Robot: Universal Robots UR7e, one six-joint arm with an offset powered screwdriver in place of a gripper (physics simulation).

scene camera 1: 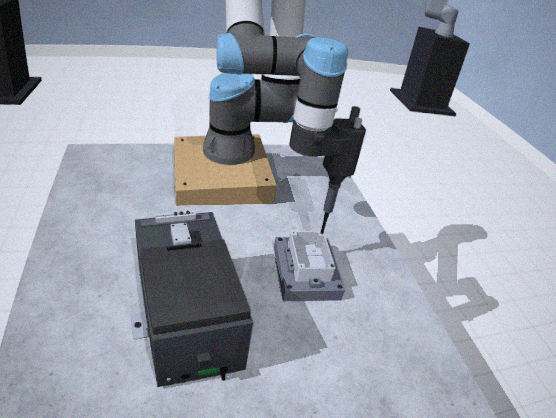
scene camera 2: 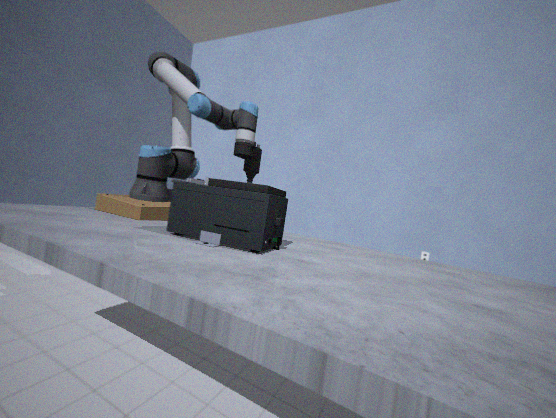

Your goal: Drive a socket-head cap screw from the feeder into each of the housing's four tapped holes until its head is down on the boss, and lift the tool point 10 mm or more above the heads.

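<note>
The powered screwdriver (scene camera 1: 322, 233) is upright in scene camera 1, its thin bit tip at the back right corner of the white housing. Whether a screw is on the tip is too small to tell. The open-topped housing (scene camera 1: 313, 274) sits in a grey fixture (scene camera 1: 304, 294). Small dark spots show at its two front corners and its back left corner; I cannot tell heads from holes. The dark feeder (scene camera 1: 192, 280) (scene camera 2: 220, 212) stands left of the fixture, with several small dark screws at its back end in scene camera 1. In scene camera 2 the feeder hides the housing and the bit tip.
The arm stands on a wooden base block (scene camera 1: 225, 196) (scene camera 2: 132, 209) behind the feeder. A small plate (scene camera 1: 139, 327) (scene camera 2: 210, 237) juts from the feeder's side. The grey table top (scene camera 1: 75, 300) (scene camera 2: 350, 290) carries them. A black pedestal (scene camera 1: 434, 70) stands at the back right.
</note>
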